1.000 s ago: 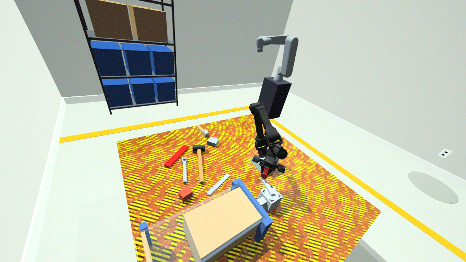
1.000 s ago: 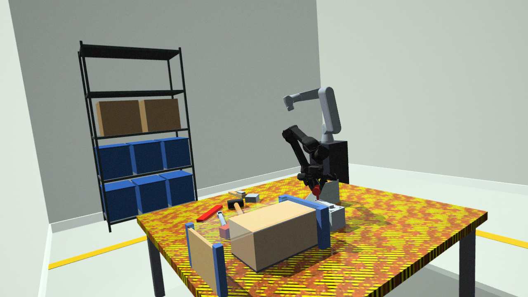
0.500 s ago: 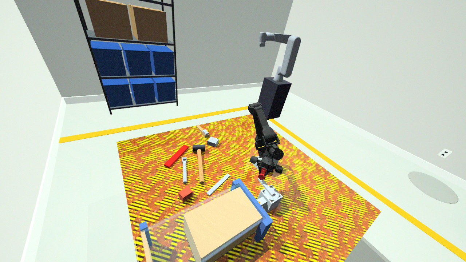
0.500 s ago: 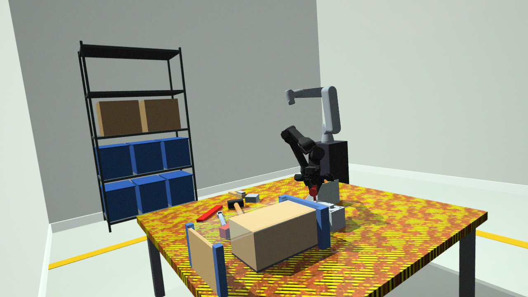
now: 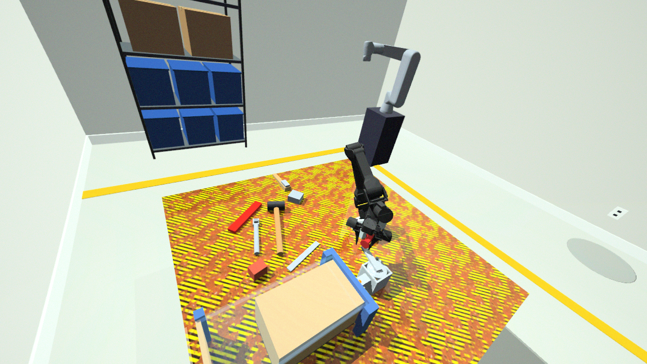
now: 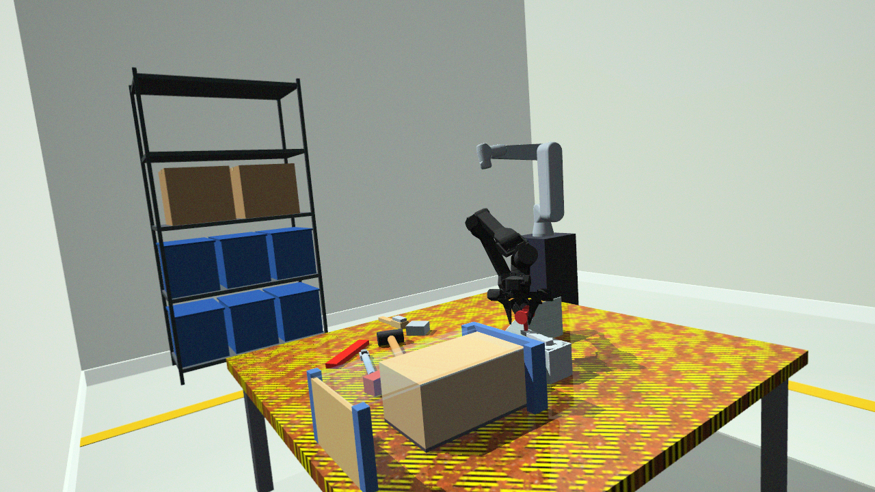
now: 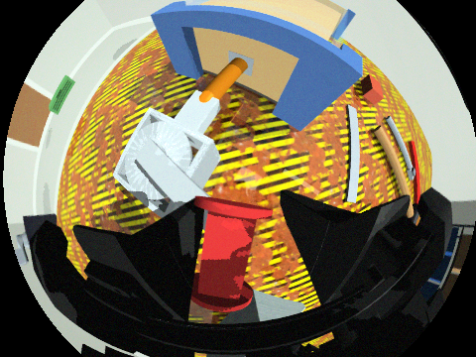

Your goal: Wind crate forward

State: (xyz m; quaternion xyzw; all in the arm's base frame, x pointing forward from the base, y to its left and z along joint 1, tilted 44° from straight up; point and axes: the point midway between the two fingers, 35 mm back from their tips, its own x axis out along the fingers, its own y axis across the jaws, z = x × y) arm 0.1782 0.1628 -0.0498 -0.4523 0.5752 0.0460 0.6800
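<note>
The red grip lies 3 cm behind my gripper tip and 1 cm above it. From my gripper tip the other things lie so: blue steel frame 15 cm ahead, 9 cm to the left, 2 cm below; winch handle 3 cm to the left, 3 cm behind, 2 cm below; grey winch 10 cm below, 8 cm to the left, 3 cm behind.
</note>
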